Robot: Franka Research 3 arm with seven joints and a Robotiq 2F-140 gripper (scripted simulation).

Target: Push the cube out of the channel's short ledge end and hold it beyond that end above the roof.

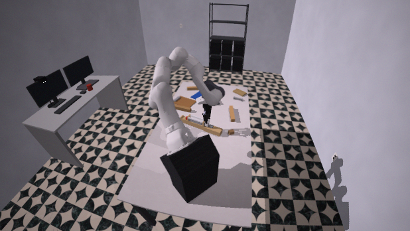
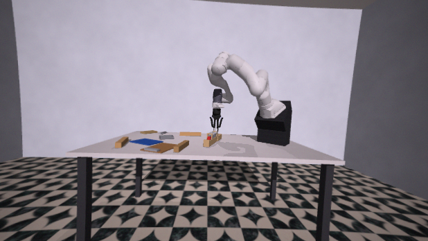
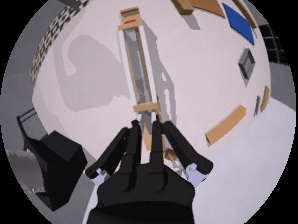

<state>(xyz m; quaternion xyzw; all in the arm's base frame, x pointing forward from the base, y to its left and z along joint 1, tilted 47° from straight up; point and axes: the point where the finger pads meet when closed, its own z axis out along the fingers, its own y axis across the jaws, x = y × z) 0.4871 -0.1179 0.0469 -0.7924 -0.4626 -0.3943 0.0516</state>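
Right now my hand is 30 mm above the grey rod. The rest, counted from my hand: small wooden block 20 mm behind, 220 mm to the right, 70 mm below; then wooden channel 40 mm ahead, 100 mm to the left, 30 mm below; then red cube 70 mm ahead, 190 mm to the left, 30 mm below.
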